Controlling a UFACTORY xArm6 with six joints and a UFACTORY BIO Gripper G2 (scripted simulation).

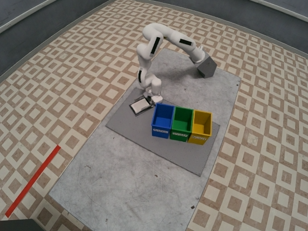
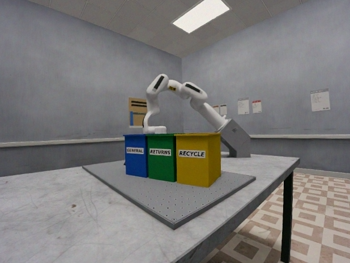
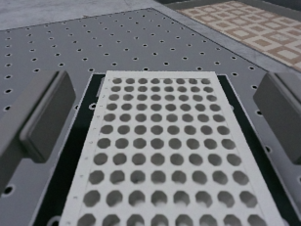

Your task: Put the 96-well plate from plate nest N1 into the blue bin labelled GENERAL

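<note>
Right now the white 96-well plate is 20 mm below my hand. Also, from my hand: blue general bin: 240 mm to the left, 80 mm ahead, 50 mm above; green returns bin: 370 mm to the left, 50 mm above, 40 mm ahead; black plate nest N1: 40 mm below.
</note>
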